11 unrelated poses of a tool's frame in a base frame.
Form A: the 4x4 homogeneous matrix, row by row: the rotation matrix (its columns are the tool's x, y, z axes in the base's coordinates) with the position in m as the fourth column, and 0 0 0 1 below. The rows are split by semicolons.
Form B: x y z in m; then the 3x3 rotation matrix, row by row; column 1 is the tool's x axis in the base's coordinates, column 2 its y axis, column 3 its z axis. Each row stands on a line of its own. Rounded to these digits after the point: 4 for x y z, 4 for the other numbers.
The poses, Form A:
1: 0.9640 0.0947 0.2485 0.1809; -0.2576 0.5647 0.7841 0.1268; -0.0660 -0.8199 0.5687 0.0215; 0 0 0 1
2: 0.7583 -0.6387 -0.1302 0.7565; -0.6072 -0.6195 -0.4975 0.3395; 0.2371 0.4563 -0.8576 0.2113; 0 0 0 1
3: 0.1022 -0.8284 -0.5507 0.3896; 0.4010 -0.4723 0.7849 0.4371; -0.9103 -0.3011 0.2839 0.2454; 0 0 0 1
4: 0.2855 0.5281 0.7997 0.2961; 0.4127 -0.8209 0.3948 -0.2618; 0.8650 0.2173 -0.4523 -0.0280; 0 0 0 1
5: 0.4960 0.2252 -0.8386 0.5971; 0.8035 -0.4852 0.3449 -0.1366; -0.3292 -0.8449 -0.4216 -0.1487; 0 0 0 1
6: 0.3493 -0.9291 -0.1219 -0.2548; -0.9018 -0.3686 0.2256 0.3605; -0.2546 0.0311 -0.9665 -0.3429; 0 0 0 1
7: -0.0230 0.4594 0.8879 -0.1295; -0.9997 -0.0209 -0.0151 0.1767; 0.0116 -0.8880 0.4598 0.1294; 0 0 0 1
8: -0.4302 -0.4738 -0.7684 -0.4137; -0.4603 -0.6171 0.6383 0.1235; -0.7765 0.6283 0.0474 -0.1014; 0 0 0 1
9: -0.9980 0.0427 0.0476 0.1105; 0.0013 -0.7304 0.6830 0.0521; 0.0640 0.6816 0.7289 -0.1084; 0 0 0 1
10: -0.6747 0.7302 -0.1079 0.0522; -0.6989 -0.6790 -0.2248 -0.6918; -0.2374 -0.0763 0.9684 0.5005; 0 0 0 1
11: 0.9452 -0.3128 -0.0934 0.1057; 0.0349 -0.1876 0.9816 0.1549; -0.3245 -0.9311 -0.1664 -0.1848; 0 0 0 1
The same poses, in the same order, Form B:
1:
0.1809 0.1268 0.0215
0.9640 0.0947 0.2485
-0.2576 0.5647 0.7841
-0.0660 -0.8199 0.5687

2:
0.7565 0.3395 0.2113
0.7583 -0.6387 -0.1302
-0.6072 -0.6195 -0.4975
0.2371 0.4563 -0.8576

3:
0.3896 0.4371 0.2454
0.1022 -0.8284 -0.5507
0.4010 -0.4723 0.7849
-0.9103 -0.3011 0.2839

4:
0.2961 -0.2618 -0.0280
0.2855 0.5281 0.7997
0.4127 -0.8209 0.3948
0.8650 0.2173 -0.4523

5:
0.5971 -0.1366 -0.1487
0.4960 0.2252 -0.8386
0.8035 -0.4852 0.3449
-0.3292 -0.8449 -0.4216

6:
-0.2548 0.3605 -0.3429
0.3493 -0.9291 -0.1219
-0.9018 -0.3686 0.2256
-0.2546 0.0311 -0.9665

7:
-0.1295 0.1767 0.1294
-0.0230 0.4594 0.8879
-0.9997 -0.0209 -0.0151
0.0116 -0.8880 0.4598

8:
-0.4137 0.1235 -0.1014
-0.4302 -0.4738 -0.7684
-0.4603 -0.6171 0.6383
-0.7765 0.6283 0.0474

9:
0.1105 0.0521 -0.1084
-0.9980 0.0427 0.0476
0.0013 -0.7304 0.6830
0.0640 0.6816 0.7289

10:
0.0522 -0.6918 0.5005
-0.6747 0.7302 -0.1079
-0.6989 -0.6790 -0.2248
-0.2374 -0.0763 0.9684

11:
0.1057 0.1549 -0.1848
0.9452 -0.3128 -0.0934
0.0349 -0.1876 0.9816
-0.3245 -0.9311 -0.1664

